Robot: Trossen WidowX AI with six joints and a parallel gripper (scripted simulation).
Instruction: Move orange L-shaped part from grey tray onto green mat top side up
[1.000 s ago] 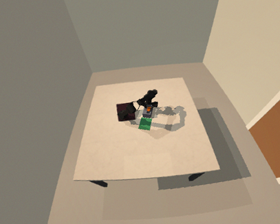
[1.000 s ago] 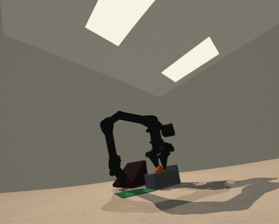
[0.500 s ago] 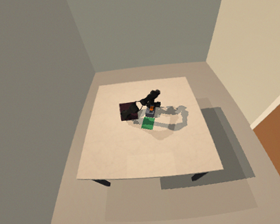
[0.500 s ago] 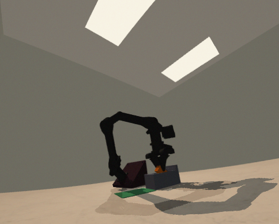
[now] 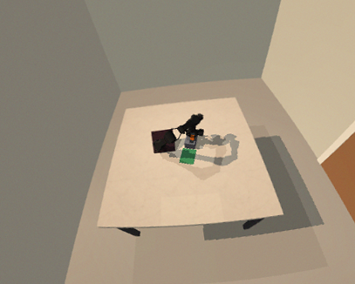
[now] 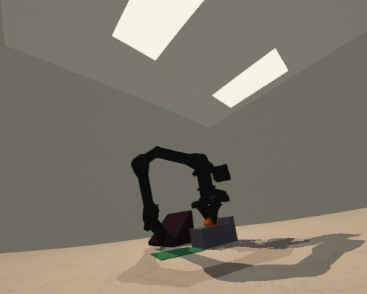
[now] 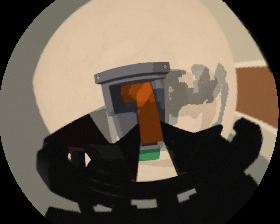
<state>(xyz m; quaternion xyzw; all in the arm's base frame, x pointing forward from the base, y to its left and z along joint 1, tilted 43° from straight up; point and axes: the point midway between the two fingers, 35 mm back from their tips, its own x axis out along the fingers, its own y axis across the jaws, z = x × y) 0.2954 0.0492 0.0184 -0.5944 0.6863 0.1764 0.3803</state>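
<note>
Right now the green mat is 13 cm to the right of my gripper tip, 8 cm below it and 6 cm behind it. From my gripper tip the other things lie so: orange L-shaped part (4 cm to the left, 3 cm below).
</note>
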